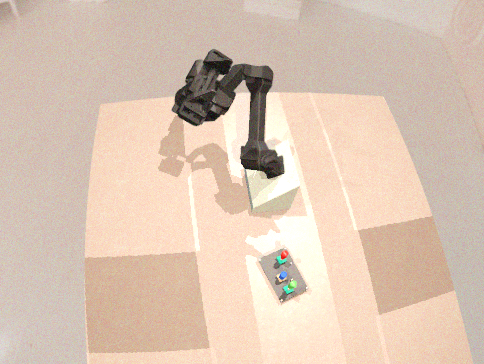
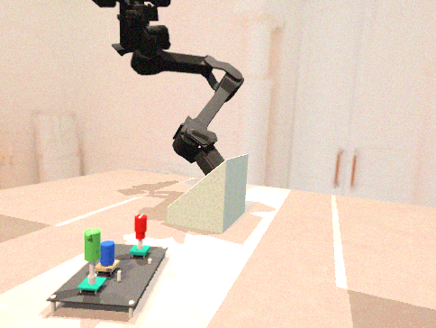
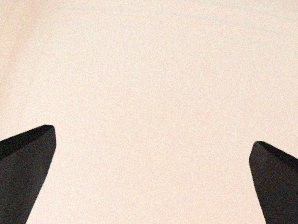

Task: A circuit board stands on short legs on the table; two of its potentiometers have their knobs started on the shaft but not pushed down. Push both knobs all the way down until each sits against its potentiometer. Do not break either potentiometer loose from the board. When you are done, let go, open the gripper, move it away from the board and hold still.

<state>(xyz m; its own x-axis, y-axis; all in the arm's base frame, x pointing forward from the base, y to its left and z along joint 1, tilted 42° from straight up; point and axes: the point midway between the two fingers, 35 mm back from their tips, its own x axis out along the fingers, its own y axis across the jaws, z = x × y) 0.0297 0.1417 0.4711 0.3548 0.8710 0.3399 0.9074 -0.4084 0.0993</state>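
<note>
The red knob lies 52 cm below my gripper tip, 20 cm to the left of it and 19 cm ahead of it.
</note>
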